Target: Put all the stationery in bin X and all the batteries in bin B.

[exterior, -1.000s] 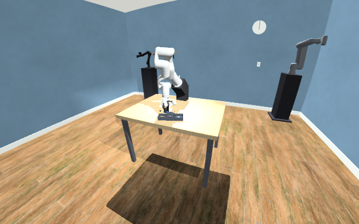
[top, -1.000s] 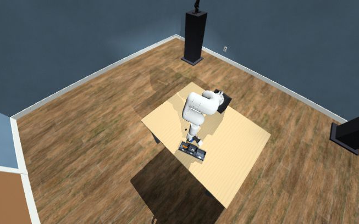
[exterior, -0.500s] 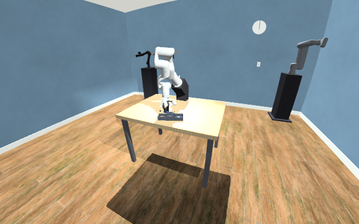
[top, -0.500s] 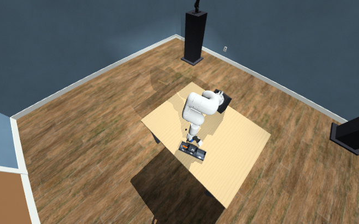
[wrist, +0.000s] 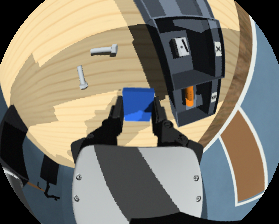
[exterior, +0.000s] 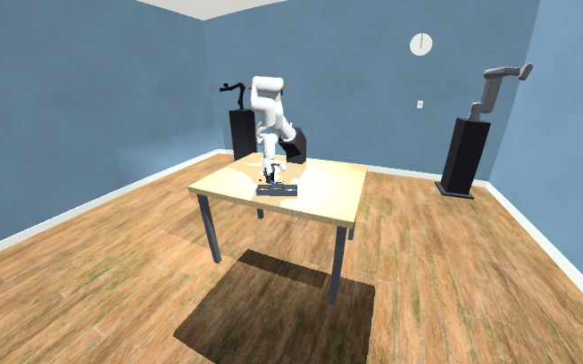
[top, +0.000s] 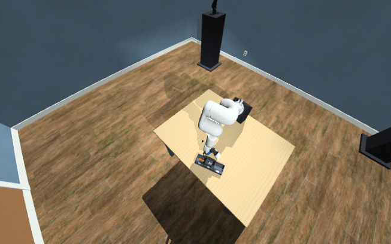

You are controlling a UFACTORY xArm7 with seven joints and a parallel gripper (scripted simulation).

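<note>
Now: the blue block 2 cm below my hand. Also, from my hand: dark double bin (8 cm to the left, 7 cm ahead, 3 cm below); then pencil sharpener (8 cm to the left, 6 cm ahead, 4 cm below); then orange battery (9 cm ahead, 4 cm below).
</note>
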